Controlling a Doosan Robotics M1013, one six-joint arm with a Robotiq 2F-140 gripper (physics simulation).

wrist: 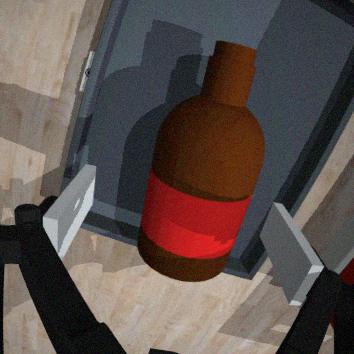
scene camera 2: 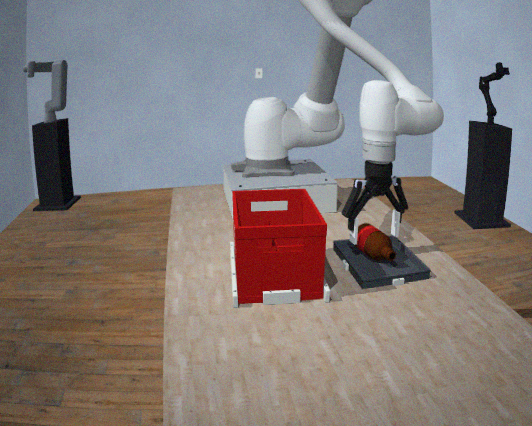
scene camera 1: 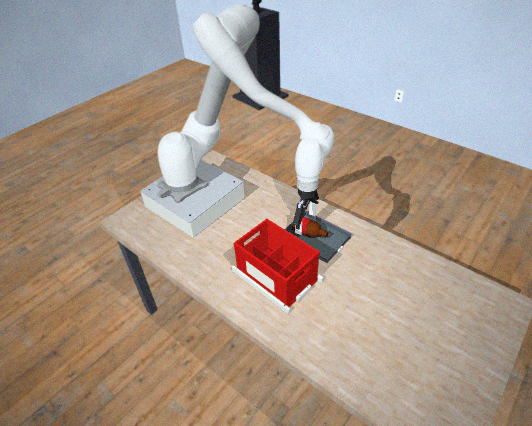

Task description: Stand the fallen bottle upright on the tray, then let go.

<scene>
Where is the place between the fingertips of the gripper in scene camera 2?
374, 238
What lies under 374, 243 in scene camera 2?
A brown bottle.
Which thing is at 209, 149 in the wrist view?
A brown bottle.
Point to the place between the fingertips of the gripper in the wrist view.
182, 203
</scene>
